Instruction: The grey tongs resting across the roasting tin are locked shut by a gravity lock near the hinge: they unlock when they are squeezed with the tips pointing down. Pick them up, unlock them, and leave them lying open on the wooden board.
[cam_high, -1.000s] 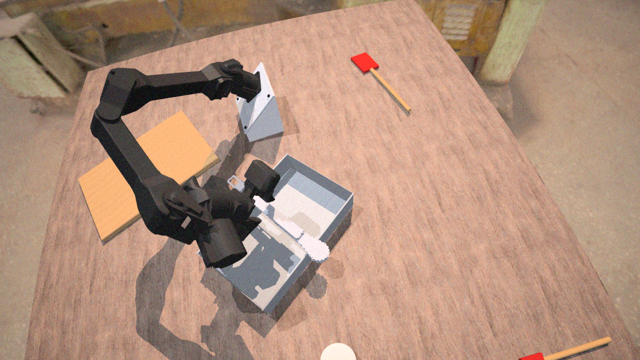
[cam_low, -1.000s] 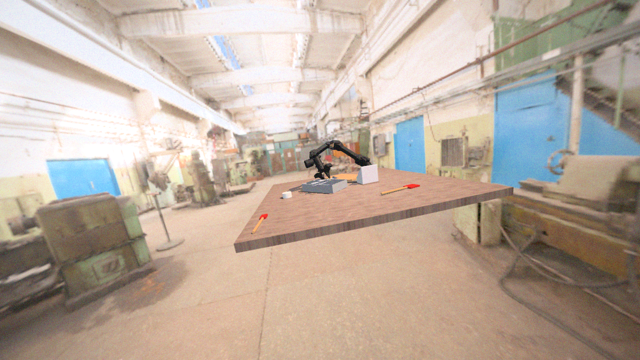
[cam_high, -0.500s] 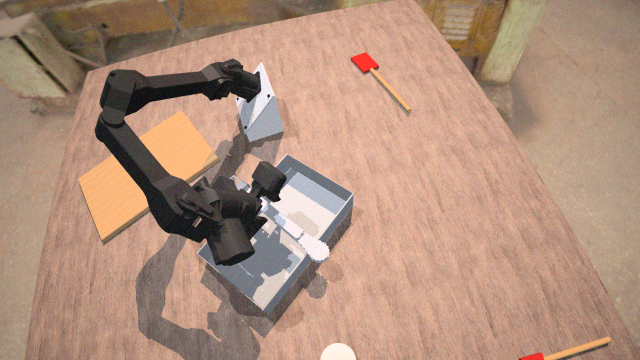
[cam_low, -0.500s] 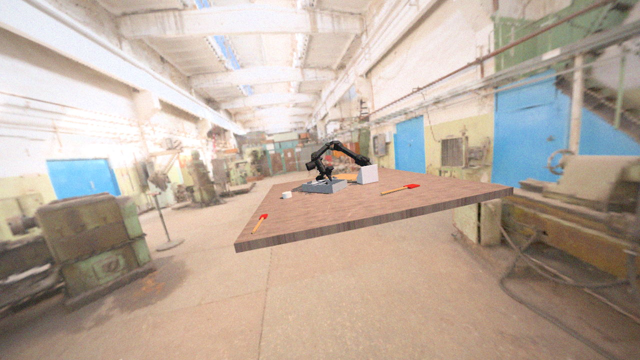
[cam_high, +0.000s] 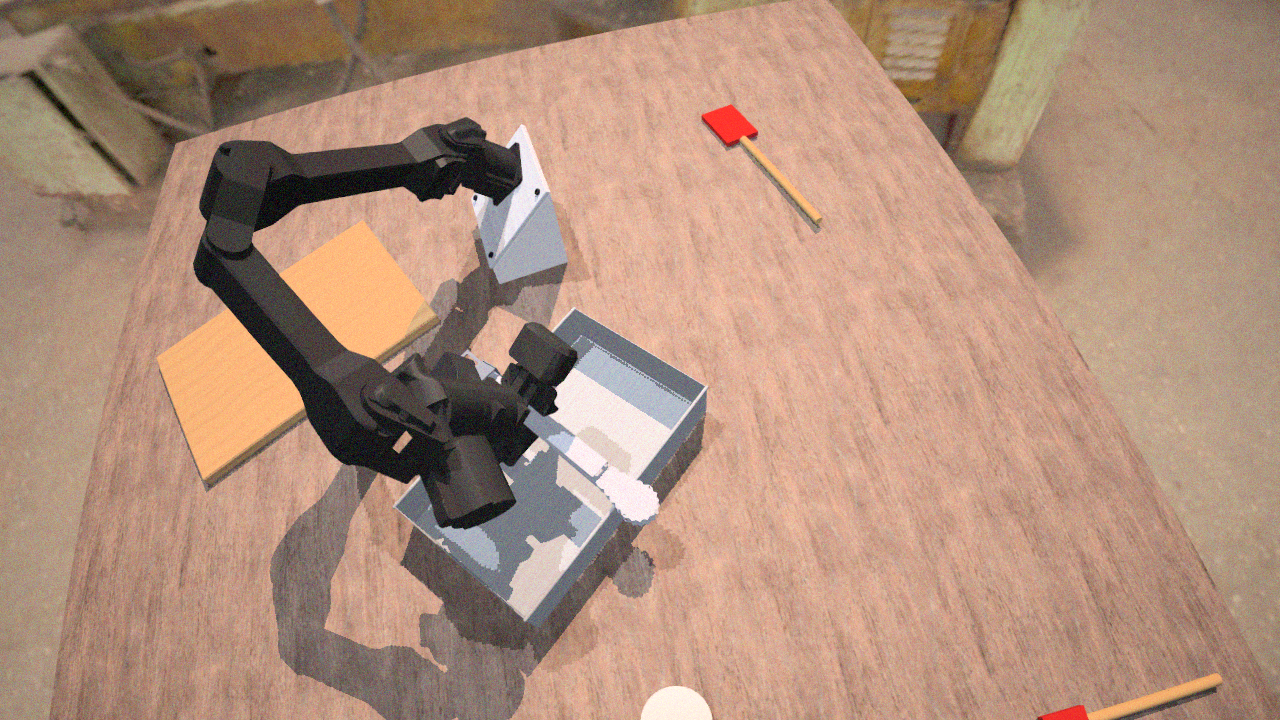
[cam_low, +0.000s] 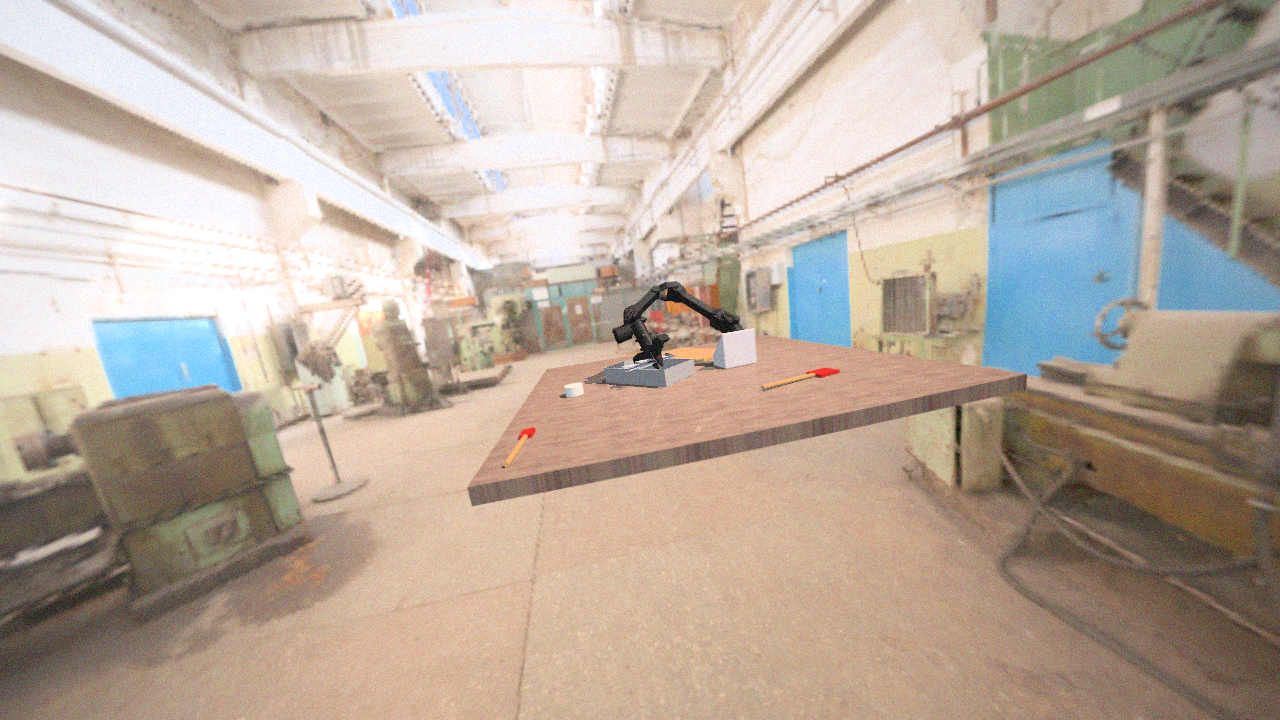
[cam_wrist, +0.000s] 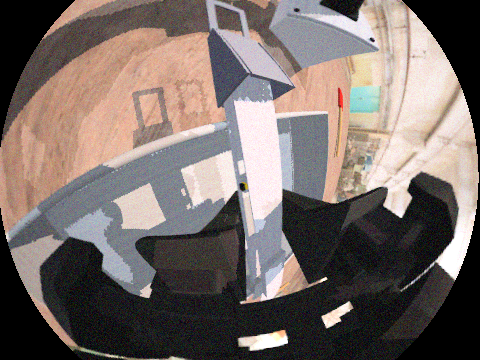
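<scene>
Right now my gripper tip is 5 cm short of the grey roasting tin. The rest, counted from my gripper tip: red spatula (40 cm behind, 33 cm to the left, 3 cm below); white round thing (33 cm ahead, 9 cm to the left, 2 cm below); wooden board (36 cm to the right, 19 cm behind, 3 cm below).
</scene>
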